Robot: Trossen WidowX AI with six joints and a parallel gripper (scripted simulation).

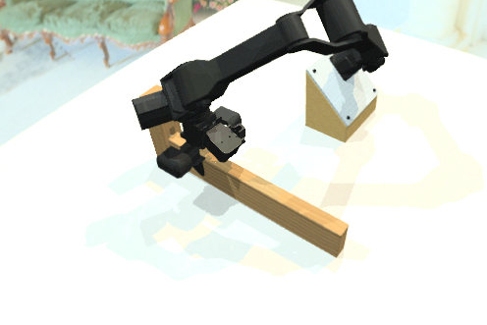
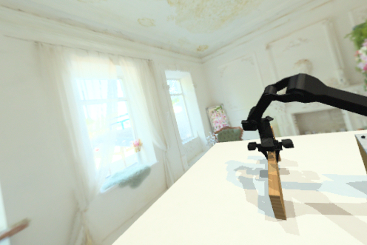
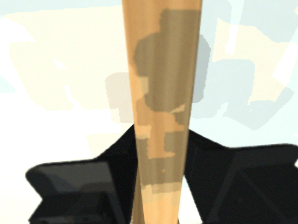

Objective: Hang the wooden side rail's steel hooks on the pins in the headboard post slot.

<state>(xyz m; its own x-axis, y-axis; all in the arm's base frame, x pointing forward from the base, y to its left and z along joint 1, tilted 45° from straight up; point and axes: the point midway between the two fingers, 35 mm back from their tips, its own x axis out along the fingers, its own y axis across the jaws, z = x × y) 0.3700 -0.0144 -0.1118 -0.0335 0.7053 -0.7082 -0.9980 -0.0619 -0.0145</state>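
My gripper tip is 110 mm to the left of the headboard post and 50 mm below it.
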